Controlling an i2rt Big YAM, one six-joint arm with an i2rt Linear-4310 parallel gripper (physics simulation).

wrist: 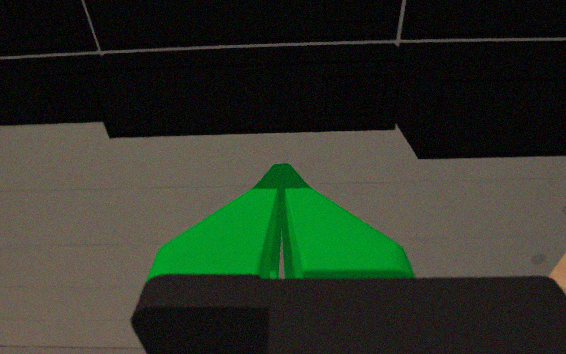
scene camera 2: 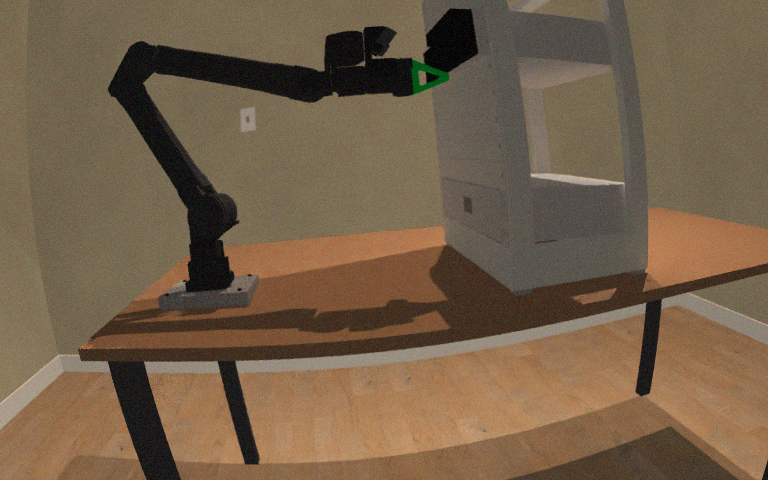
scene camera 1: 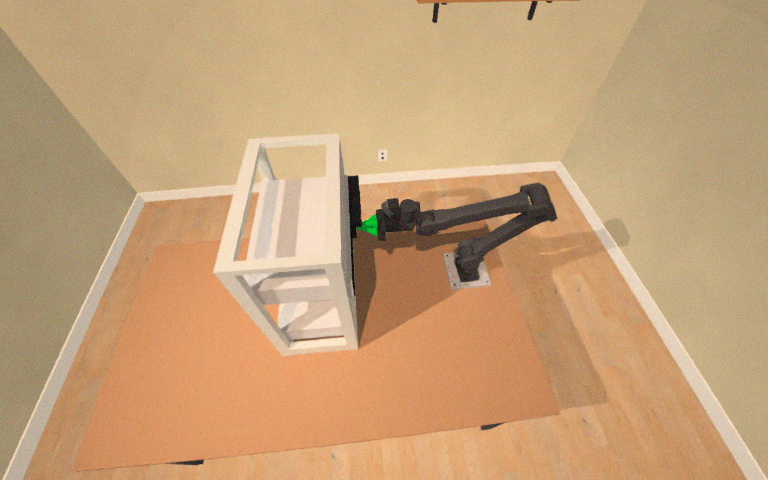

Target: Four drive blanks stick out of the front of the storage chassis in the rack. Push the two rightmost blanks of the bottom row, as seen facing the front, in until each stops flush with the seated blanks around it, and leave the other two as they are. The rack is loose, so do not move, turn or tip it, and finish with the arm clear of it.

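Frame: origin at the arm's base, x left, y back, z up, level; centimetres.
Seen in the pictures: gripper, between the fingertips: (wrist: 281, 176) (scene camera 2: 448, 77); arm's base, origin of its link: (scene camera 2: 211, 285) (scene camera 1: 466, 269).
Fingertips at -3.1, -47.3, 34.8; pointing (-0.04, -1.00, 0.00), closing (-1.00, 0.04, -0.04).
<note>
Offsets run from my fingertips to a thing's top centre, as dx, dy, dz. "spot": to the spot under its first point. Level surfaces: height alone.
The white rack (scene camera 1: 300, 265) (scene camera 2: 514, 169) stands upright. The dark chassis front (scene camera 1: 353, 198) (scene camera 2: 455, 39) sits high on its face. In the wrist view, a middle bottom-row blank {+0.8, -6.0, +4.7} (wrist: 250, 95) reaches lower in the picture than the left neighbour {spot: +9.3, -1.9, +3.4} (wrist: 45, 92); the right neighbour {spot: -6.1, +2.3, +3.8} (wrist: 490, 105) reaches lowest and looks furthest out. Exact depths are hard to judge in the dark. My gripper (scene camera 1: 359, 227) (scene camera 2: 446, 76) (wrist: 281, 176) is shut and empty. Its green tips show below the middle blank's lower edge, before the pale panel, close to the rack front. I cannot tell whether they touch.
Pale panels (scene camera 2: 470, 135) (wrist: 100, 215) fill the rack front below the chassis. The rack stands on an orange-brown table {dz -36.7} (scene camera 1: 226, 396) (scene camera 2: 339, 339). The arm's base plate (scene camera 1: 450, 271) (scene camera 2: 240, 294) is on the same table, before the rack. A wall lies behind.
</note>
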